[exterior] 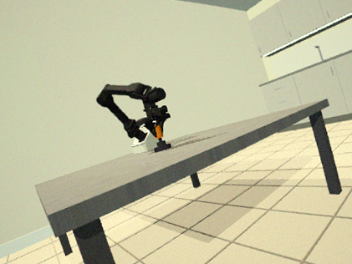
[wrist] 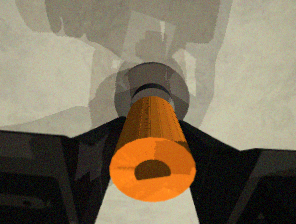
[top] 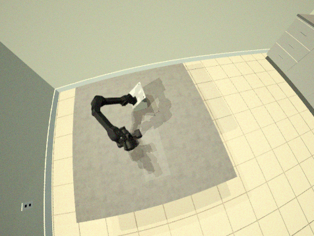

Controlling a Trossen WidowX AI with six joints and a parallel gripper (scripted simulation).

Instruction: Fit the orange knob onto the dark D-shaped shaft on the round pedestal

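Now: gripper tip 2 cm below the orange knob. Round my gripper tip: round pedestal: 4 cm below.
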